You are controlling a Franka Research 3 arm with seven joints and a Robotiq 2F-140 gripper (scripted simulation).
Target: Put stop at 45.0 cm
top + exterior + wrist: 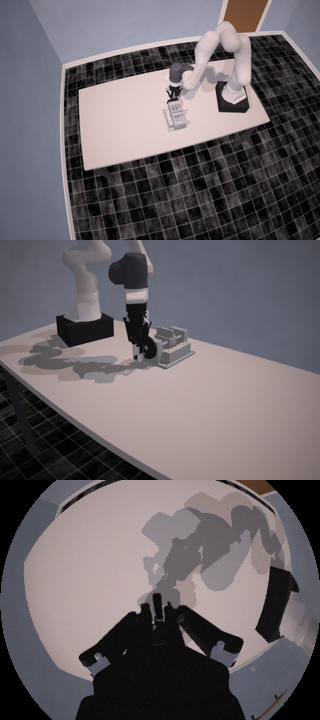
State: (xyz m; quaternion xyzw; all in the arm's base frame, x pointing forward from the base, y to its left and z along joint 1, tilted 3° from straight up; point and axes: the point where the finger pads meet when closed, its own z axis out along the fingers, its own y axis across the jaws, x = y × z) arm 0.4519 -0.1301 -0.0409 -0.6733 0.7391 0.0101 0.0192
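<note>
My hand is 10 mm short of the black handwheel, 20 mm to the right of it and 10 mm above it. The rest, counted from my hand: grey stop fixture: 40 mm ahead, 140 mm to the left, 30 mm above.
</note>
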